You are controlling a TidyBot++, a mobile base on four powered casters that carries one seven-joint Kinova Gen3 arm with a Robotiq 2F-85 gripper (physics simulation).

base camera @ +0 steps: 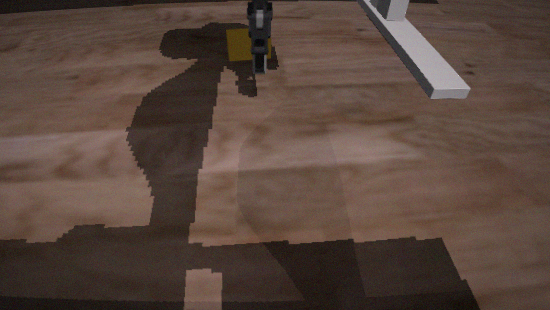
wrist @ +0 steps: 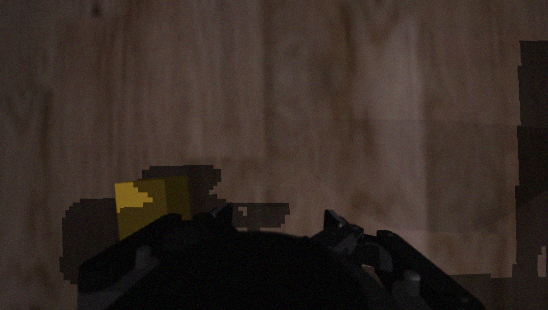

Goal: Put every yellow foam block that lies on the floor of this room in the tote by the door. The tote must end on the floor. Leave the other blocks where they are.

Labels:
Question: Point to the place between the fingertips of my gripper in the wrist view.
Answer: At 277, 216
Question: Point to a yellow foam block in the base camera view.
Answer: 238, 41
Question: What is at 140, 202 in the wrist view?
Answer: A yellow foam block.

